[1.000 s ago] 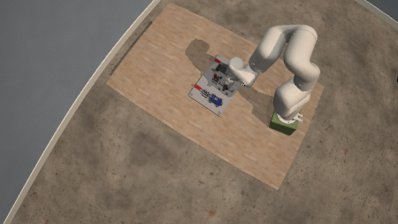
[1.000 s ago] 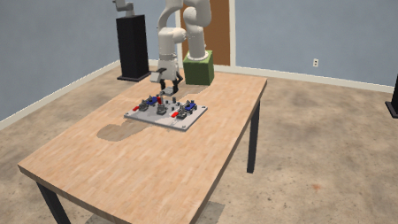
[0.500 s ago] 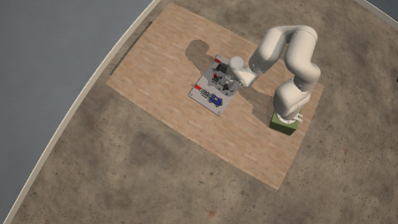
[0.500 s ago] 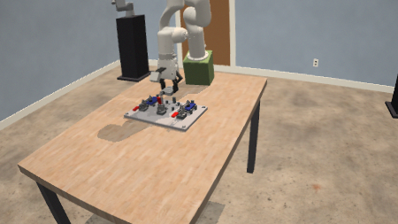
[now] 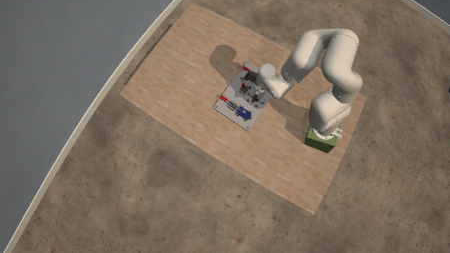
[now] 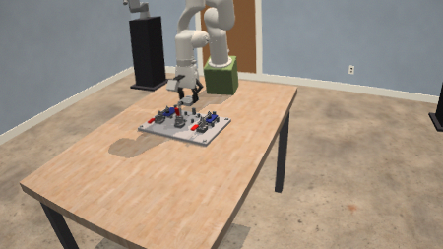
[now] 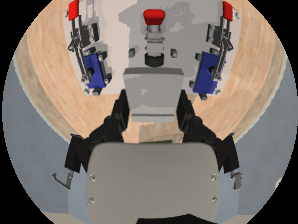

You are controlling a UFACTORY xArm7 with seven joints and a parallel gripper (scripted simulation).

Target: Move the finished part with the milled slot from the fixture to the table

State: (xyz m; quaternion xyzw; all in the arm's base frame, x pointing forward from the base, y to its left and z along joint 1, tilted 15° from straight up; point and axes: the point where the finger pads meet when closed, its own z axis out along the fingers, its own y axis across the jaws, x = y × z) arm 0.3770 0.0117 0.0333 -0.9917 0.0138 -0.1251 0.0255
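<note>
Now: the grey fixture plate 6 cm ahead of my hand and 10 cm below it. From my hand the other things lie so: grey finished part (1 cm behind, 1 cm below).
</note>
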